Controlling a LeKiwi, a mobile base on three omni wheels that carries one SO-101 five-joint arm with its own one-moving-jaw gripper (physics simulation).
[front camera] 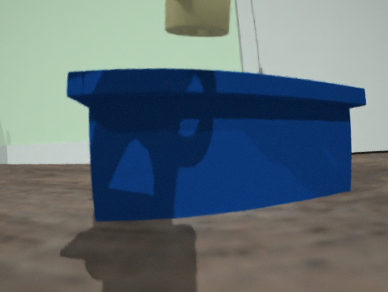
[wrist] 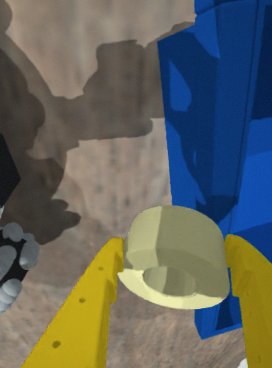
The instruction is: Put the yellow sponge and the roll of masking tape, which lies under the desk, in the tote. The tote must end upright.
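Places are measured from the arm's base along level axes (x ahead, y left, z up), in centimetres.
Pixels of known places: end effector, tool point: [wrist: 123, 250].
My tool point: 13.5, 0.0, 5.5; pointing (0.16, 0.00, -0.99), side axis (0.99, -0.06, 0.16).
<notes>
Ahead of a thing's pixels: the offset from my tool point to its top centre, as dx, dy, dz. Level surfaces: height alone.
The roll of masking tape @[+2.0, -1.2, +2.0] [front camera: 197, 19] [wrist: 175, 240] is pale yellow. In the wrist view my gripper [wrist: 175, 252] is shut on it, a yellow jaw pressing on each side. In the front view the tape hangs above the level of the tote's rim, and the jaws do not show clearly. The blue tote @[+15.6, -4.9, -2.5] [front camera: 260, 160] [wrist: 227, 100] stands upright on the floor ahead; in the wrist view it lies to the right, with part of its inside showing at the right edge. The yellow sponge does not show in either view.
The wooden floor @[dz -14.5] [front camera: 280, 250] [wrist: 120, 170] surrounds the tote and carries the arm's shadow. A green wall [front camera: 40, 75] and a pale grey panel [front camera: 320, 40] stand behind the tote. A wheel [wrist: 17, 260] of the base shows at the left of the wrist view.
</notes>
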